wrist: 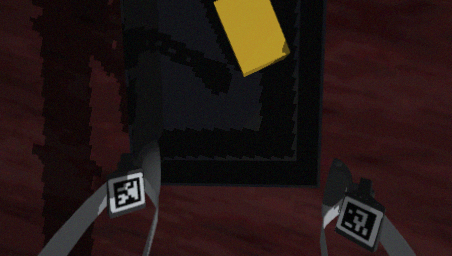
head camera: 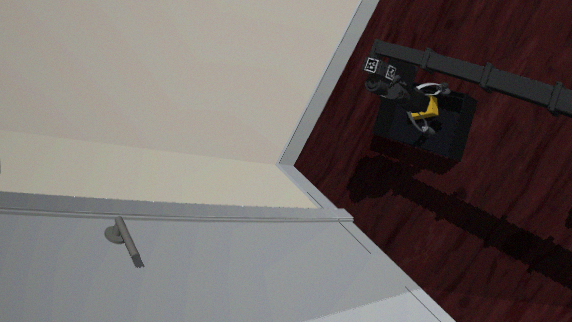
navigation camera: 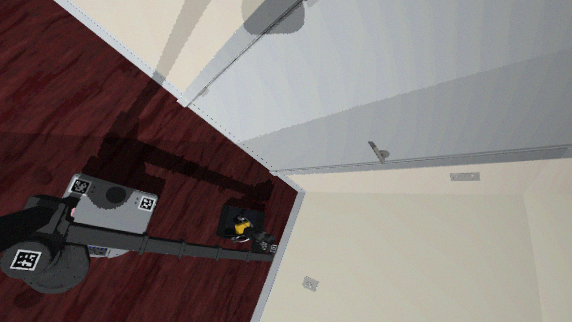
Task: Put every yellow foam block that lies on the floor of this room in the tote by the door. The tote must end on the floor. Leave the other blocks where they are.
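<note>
A yellow foam block lies inside the black tote. In the wrist view the block's far end is cut off by the top edge, and in the head view the wrist and fingers cover part of it. The tote stands on the dark red floor near the door and wall corner. My gripper is open and empty, with its fingers spread wide above the tote. In the wrist view the block lies beyond the fingertips, apart from both.
My telescoping arm reaches over the floor beside the tote. The grey door with a lever handle and the pale wall meet close to the tote. My base stands on the floor.
</note>
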